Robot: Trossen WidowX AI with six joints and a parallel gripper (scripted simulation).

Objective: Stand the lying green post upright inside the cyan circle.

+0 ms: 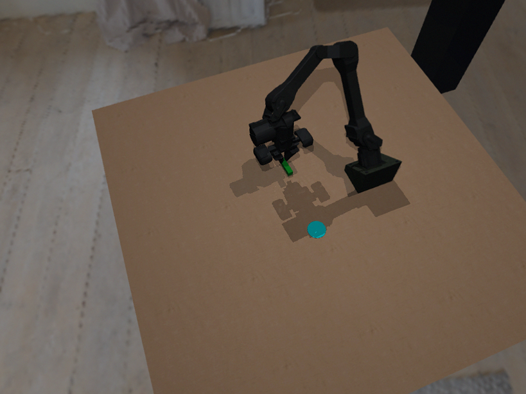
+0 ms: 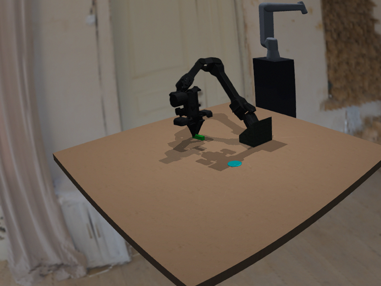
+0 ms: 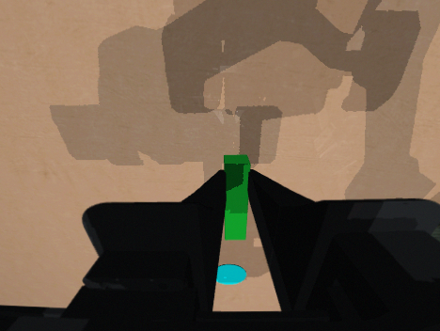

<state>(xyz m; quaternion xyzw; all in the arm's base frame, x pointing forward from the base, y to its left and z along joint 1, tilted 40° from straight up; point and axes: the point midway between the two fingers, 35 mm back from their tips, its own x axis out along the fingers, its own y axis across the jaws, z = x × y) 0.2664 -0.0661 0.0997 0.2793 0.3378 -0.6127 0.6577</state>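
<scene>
The cyan circle is 20 mm behind my gripper tip, 240 mm to the left of it and 70 mm below it. From my gripper tip the other things lie so: green post: 20 mm to the left.
</scene>
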